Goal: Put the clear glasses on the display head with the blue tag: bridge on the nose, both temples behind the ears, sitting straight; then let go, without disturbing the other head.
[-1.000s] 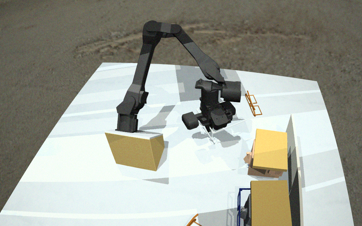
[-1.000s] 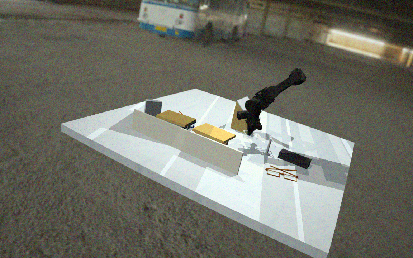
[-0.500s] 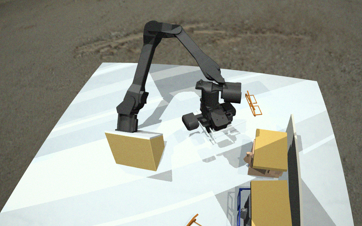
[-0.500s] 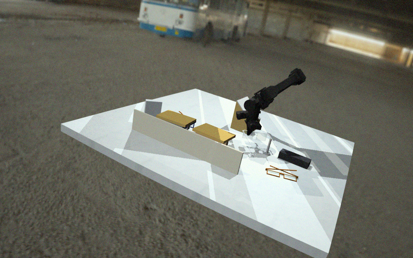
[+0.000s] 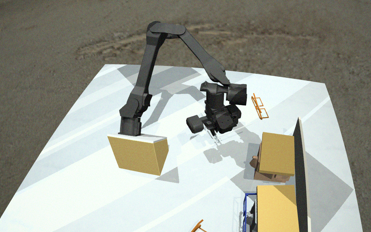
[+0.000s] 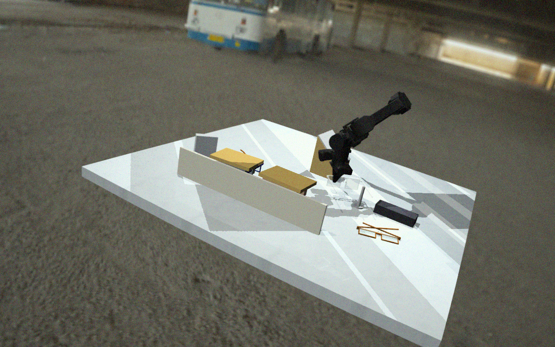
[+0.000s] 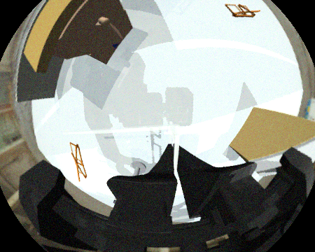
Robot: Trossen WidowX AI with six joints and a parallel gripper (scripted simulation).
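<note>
The post lies 10 mm ahead of my gripper tip, 120 mm to the left of it and 40 mm below it. Also, from my gripper tip: black box (20 mm behind, 260 mm to the left, 40 mm below); skin-coloured display head (200 mm ahead, 100 mm to the right); grey display head (190 mm ahead, 320 mm to the right).
</note>
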